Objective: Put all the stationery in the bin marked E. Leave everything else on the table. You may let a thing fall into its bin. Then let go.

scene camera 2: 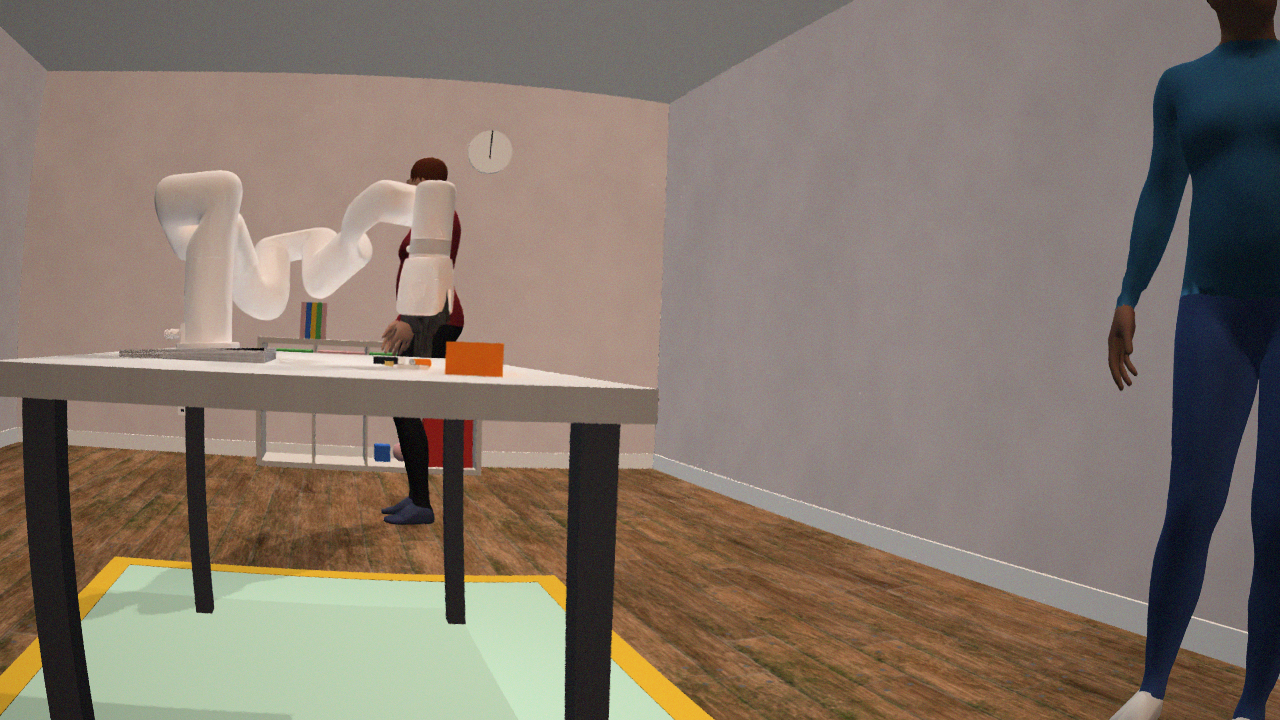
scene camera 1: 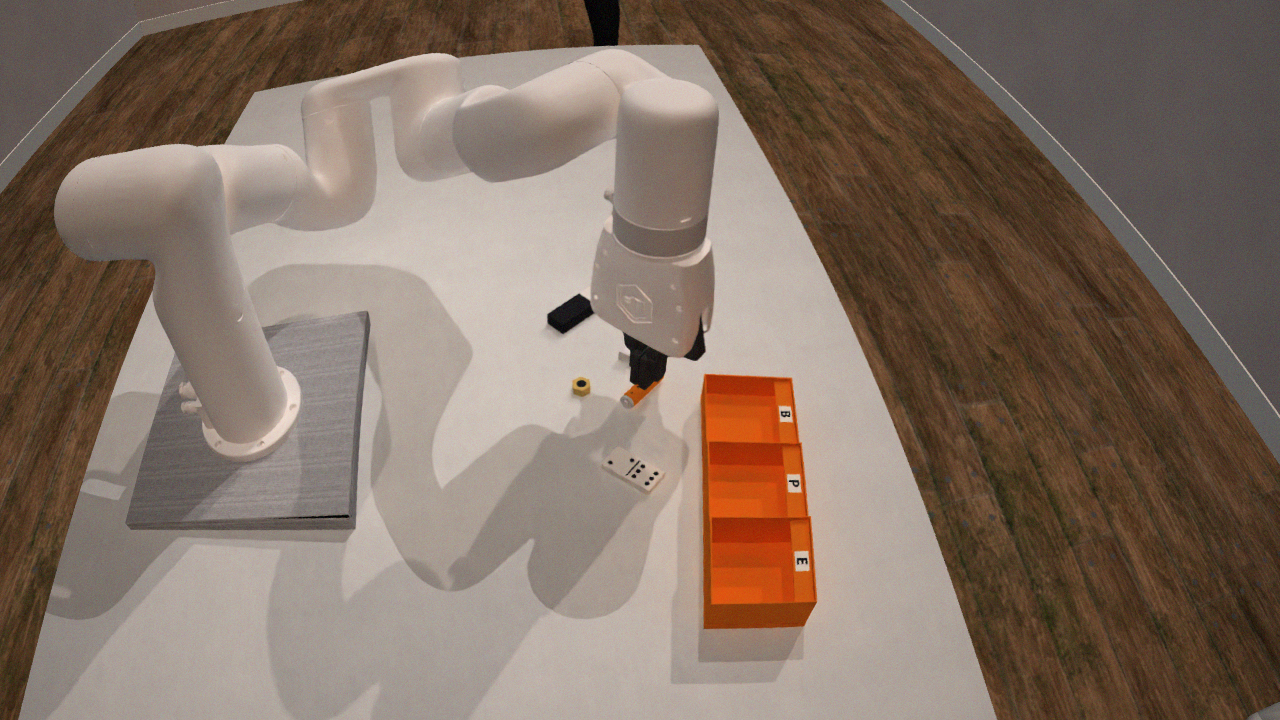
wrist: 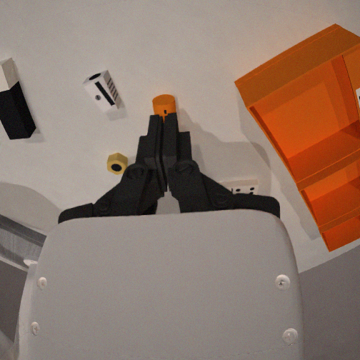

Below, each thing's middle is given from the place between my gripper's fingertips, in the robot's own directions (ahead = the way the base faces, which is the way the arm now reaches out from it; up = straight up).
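Labels:
I find the small pencil sharpener [wrist: 102,93] 1 cm behind my hand, 5 cm to the left of it and 1 cm below it. The white domino [scene camera 1: 634,471] is 2 cm behind my hand and 10 cm to the right of it, and 1 cm below it. Then there is the orange three-part bin [scene camera 1: 759,572], which I see 8 cm ahead of my hand, 14 cm to the right of it and 1 cm above it.

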